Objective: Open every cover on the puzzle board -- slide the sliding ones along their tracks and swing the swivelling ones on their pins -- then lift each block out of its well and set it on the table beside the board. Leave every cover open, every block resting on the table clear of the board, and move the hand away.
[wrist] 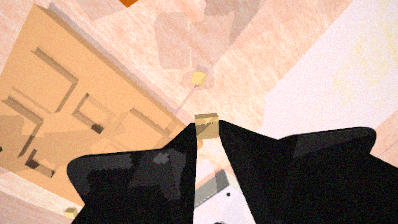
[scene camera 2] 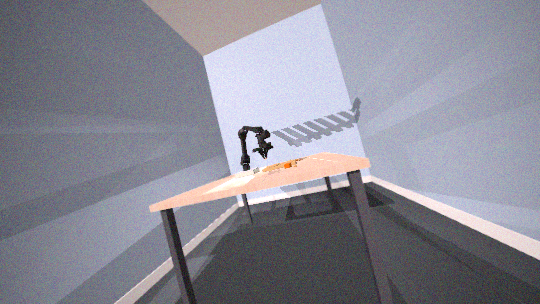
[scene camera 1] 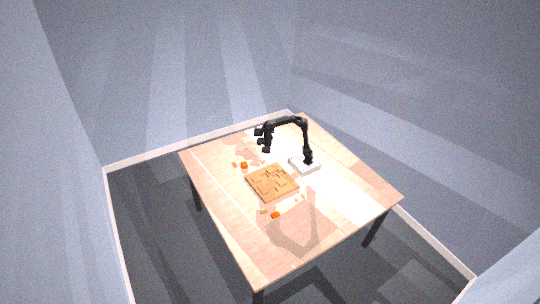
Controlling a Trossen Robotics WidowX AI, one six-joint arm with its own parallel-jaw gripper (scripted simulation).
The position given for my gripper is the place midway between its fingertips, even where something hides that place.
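My gripper point(wrist: 206, 126) holds a small tan block, and I can see a tan puzzle board point(wrist: 103, 97) as well.
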